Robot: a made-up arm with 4 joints. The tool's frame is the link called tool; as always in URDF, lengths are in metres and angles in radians. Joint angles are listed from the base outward.
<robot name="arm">
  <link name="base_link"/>
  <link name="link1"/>
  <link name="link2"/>
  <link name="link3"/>
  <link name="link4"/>
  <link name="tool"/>
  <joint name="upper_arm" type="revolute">
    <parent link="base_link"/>
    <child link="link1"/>
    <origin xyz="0 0 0.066" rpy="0 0 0"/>
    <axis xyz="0 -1 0"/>
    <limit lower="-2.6" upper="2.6"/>
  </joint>
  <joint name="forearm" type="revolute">
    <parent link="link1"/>
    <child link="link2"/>
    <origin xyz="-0.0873 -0.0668 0.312" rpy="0 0 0"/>
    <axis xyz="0 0 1"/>
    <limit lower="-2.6" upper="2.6"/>
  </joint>
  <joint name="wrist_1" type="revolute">
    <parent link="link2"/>
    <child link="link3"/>
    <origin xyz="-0.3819 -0.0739 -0.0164" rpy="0 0 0"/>
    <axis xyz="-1 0 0"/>
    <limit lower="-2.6" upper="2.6"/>
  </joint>
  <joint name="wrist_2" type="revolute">
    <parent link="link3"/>
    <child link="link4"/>
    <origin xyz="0.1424 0.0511 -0.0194" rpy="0 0 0"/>
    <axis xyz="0 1 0"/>
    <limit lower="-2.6" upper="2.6"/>
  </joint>
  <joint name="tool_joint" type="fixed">
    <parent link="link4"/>
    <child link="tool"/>
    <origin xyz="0.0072 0.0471 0.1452" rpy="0 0 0"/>
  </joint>
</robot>
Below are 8 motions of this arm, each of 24 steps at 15 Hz.
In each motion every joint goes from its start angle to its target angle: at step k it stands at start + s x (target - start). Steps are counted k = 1, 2, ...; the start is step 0. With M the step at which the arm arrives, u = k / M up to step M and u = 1 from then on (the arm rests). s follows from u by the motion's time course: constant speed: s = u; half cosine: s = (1 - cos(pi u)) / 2; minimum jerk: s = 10 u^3 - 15 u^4 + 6 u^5.
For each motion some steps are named. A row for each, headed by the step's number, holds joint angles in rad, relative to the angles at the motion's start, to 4 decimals.
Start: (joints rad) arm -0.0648 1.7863 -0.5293 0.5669
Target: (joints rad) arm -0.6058 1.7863 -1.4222 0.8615
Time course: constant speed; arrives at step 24
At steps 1, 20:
1: -0.0225 0.0000 -0.0372 0.0123
20: -0.4508 0.0000 -0.7441 0.2455

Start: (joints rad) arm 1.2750 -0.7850 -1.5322 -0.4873
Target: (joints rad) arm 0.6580 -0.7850 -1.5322 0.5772
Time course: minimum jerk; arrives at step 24
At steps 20, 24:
20: -0.5951 0.0000 0.0000 1.0267
24: -0.6170 0.0000 0.0000 1.0645

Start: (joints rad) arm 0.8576 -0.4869 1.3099 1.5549
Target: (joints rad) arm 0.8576 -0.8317 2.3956 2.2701
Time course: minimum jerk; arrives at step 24
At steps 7, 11, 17, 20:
7: 0.0000 -0.0525 0.1653 0.1089
11: 0.0000 -0.1456 0.4584 0.3020
17: 0.0000 -0.2923 0.9204 0.6063
20: 0.0000 -0.3326 1.0472 0.6898

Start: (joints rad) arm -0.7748 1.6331 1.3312 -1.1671
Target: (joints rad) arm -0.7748 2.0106 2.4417 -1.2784
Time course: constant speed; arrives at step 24
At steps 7, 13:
7: 0.0000 0.1101 0.3239 -0.0325
13: 0.0000 0.2045 0.6015 -0.0603

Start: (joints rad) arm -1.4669 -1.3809 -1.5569 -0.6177
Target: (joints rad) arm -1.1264 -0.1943 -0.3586 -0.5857
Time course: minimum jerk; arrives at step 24
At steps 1, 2, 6, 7, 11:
1: 0.0002 0.0008 0.0008 0.0000
2: 0.0017 0.0060 0.0061 0.0002
6: 0.0352 0.1228 0.1240 0.0033
7: 0.0518 0.1806 0.1824 0.0049
11: 0.1438 0.5010 0.5060 0.0135

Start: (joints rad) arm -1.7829 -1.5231 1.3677 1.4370
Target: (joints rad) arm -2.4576 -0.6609 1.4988 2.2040
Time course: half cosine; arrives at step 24
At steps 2, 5, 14, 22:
2: -0.0115 0.0147 0.0022 0.0131
5: -0.0697 0.0891 0.0135 0.0792
14: -0.4247 0.5427 0.0825 0.4828
22: -0.6632 0.8475 0.1289 0.7539

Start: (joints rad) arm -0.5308 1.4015 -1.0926 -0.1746
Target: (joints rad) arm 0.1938 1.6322 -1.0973 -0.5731
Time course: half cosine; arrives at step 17
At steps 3, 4, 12, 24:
3: 0.0543 0.0173 -0.0004 -0.0298
4: 0.0946 0.0301 -0.0006 -0.0520
12: 0.5806 0.1849 -0.0038 -0.3193
24: 0.7246 0.2307 -0.0047 -0.3985

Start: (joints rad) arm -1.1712 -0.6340 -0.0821 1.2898
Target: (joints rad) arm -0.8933 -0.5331 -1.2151 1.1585
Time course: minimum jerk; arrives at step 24
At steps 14, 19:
14: 0.1816 0.0659 -0.7403 -0.0858
19: 0.2600 0.0944 -1.0599 -0.1228

